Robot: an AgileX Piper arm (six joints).
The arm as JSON. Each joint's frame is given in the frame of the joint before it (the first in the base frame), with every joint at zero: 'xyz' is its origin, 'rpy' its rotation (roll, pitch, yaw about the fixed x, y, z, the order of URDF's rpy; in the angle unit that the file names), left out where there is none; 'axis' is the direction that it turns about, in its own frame. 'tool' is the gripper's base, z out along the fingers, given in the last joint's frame.
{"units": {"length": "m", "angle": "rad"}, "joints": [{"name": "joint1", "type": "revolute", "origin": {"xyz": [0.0, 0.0, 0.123], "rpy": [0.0, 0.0, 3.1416]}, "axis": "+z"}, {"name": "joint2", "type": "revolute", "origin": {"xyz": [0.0, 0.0, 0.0], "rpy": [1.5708, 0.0, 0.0]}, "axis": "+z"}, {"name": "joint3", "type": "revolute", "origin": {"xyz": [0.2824, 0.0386, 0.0], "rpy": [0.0, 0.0, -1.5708]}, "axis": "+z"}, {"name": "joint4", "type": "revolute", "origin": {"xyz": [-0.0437, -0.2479, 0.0], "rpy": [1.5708, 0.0, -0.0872]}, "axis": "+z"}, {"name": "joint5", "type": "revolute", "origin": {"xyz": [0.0, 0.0, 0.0], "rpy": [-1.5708, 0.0, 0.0]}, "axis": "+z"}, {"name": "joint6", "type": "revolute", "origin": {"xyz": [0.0, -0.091, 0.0], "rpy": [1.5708, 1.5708, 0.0]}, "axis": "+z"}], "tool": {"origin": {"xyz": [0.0, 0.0, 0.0], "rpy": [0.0, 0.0, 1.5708]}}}
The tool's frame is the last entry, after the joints.
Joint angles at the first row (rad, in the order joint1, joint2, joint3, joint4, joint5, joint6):
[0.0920, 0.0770, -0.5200, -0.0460, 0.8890, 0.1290]
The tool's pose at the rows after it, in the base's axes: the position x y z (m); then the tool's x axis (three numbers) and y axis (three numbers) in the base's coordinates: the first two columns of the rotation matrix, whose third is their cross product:
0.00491 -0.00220 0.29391 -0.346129 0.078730 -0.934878 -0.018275 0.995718 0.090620
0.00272 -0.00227 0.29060 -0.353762 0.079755 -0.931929 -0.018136 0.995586 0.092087
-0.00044 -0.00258 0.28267 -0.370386 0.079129 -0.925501 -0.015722 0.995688 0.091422
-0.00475 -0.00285 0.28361 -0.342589 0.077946 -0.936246 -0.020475 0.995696 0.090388
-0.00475 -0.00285 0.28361 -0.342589 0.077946 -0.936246 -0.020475 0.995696 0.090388
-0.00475 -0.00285 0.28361 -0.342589 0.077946 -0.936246 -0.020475 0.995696 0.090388
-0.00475 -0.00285 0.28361 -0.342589 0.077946 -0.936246 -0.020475 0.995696 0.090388
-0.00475 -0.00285 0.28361 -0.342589 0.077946 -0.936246 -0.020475 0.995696 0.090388
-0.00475 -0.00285 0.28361 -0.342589 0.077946 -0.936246 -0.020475 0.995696 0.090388
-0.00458 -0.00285 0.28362 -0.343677 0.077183 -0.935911 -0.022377 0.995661 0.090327
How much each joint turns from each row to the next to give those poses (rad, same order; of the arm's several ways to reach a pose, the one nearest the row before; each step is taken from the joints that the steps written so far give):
[-0.0100, -0.0390, 0.0040, 0.0100, 0.0270, 0.0000]
[0.0000, -0.0150, 0.0070, 0.0020, 0.0160, 0.0000]
[0.0000, -0.0290, 0.0200, 0.0000, 0.0270, 0.0000]
[0.0000, -0.0250, -0.0030, 0.0010, -0.0020, -0.0040]
[0.0000, 0.0000, 0.0000, 0.0000, 0.0000, 0.0000]
[0.0000, 0.0000, 0.0000, 0.0000, 0.0000, 0.0000]
[0.0000, 0.0000, 0.0000, 0.0000, 0.0000, 0.0000]
[0.0000, 0.0000, 0.0000, 0.0000, 0.0000, 0.0000]
[0.0000, 0.0000, 0.0000, 0.0000, 0.0000, 0.0000]
[0.0020, 0.0010, 0.0000, 0.0000, 0.0000, 0.0000]

